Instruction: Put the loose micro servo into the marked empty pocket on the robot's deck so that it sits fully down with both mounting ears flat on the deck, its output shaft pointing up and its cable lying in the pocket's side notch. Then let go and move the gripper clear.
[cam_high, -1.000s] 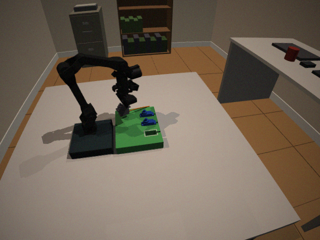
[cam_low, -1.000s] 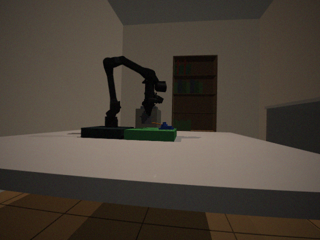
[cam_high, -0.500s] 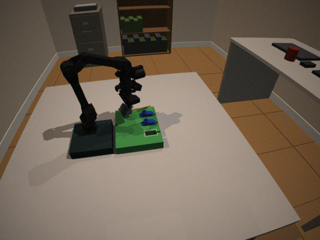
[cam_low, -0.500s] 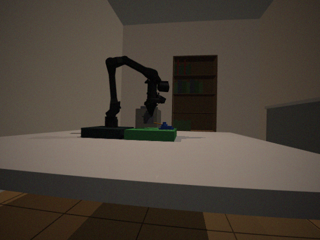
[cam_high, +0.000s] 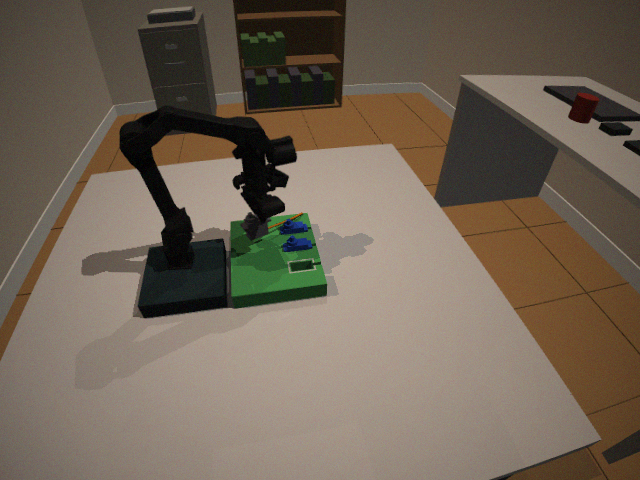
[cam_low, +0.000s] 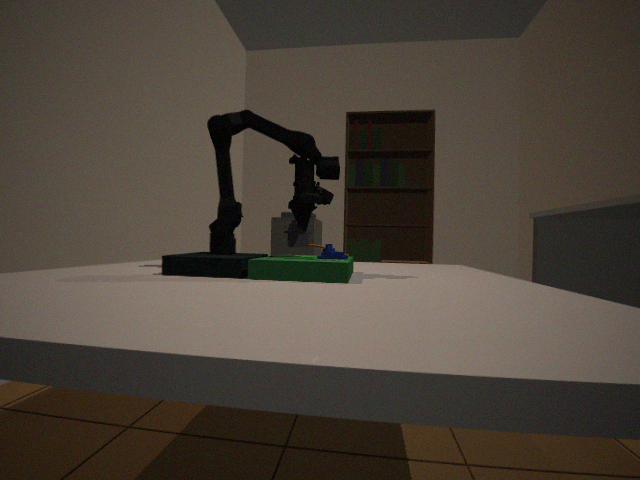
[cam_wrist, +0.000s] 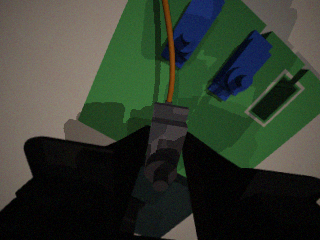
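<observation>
My gripper tip is now 10 cm above the green deck, 5 cm to the left of it and 1 cm past it.
</observation>
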